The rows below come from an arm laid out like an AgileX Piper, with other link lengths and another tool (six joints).
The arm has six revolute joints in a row. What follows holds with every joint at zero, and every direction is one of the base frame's.
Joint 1 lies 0.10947 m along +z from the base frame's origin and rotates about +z.
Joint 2 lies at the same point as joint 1 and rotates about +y.
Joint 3 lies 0.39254 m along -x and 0.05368 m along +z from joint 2 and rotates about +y.
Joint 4 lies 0.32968 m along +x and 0.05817 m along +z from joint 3 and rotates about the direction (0.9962, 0, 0.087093).
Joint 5 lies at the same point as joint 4 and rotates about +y.
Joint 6 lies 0.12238 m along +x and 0.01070 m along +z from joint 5 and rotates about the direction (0.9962, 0, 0.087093).
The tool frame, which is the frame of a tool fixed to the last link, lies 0.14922 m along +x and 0.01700 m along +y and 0.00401 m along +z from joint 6; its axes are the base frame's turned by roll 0.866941, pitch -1.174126 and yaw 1.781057 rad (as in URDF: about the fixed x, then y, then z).
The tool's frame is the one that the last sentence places.
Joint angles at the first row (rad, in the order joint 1, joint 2, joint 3, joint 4, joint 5, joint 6):
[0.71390, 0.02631, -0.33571, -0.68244, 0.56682, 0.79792]
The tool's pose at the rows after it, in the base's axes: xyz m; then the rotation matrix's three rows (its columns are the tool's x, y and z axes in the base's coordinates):
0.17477 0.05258 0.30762; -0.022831 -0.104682 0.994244; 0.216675 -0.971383 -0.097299; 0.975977 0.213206 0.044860
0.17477 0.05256 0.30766; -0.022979 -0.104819 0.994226; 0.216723 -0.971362 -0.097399; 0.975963 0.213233 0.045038
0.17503 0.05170 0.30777; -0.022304 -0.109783 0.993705; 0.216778 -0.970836 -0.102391; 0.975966 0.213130 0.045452
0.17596 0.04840 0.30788; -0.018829 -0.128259 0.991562; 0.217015 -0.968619 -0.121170; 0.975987 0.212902 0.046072
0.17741 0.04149 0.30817; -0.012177 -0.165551 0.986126; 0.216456 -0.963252 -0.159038; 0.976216 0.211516 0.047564
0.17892 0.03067 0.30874; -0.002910 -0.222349 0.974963; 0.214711 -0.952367 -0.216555; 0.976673 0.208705 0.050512
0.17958 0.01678 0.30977; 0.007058 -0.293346 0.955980; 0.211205 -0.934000 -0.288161; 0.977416 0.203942 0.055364
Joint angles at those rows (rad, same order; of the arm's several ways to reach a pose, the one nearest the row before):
[0.71391, 0.02632, -0.33571, -0.68290, 0.56631, 0.79796]
[0.71376, 0.02630, -0.33573, -0.68295, 0.56619, 0.79788]
[0.70853, 0.02630, -0.33572, -0.68311, 0.56573, 0.79791]
[0.68929, 0.02613, -0.33555, -0.68332, 0.56501, 0.79799]
[0.65054, 0.02434, -0.33527, -0.68313, 0.56427, 0.79788]
[0.59162, 0.02037, -0.33482, -0.68319, 0.56355, 0.79793]
[0.51720, 0.01369, -0.33438, -0.68316, 0.56276, 0.79790]

